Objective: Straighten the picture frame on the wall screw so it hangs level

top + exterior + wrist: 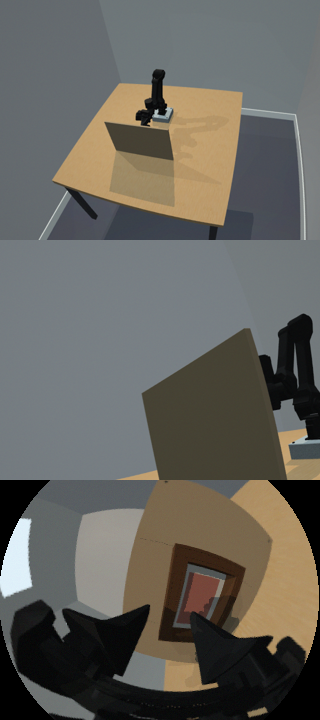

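Right now the picture frame is 40 mm ahead of my gripper tip, 10 mm to the right of it and 50 mm below it. Also, from my gripper tip: wall panel: 50 mm ahead, 60 mm below.
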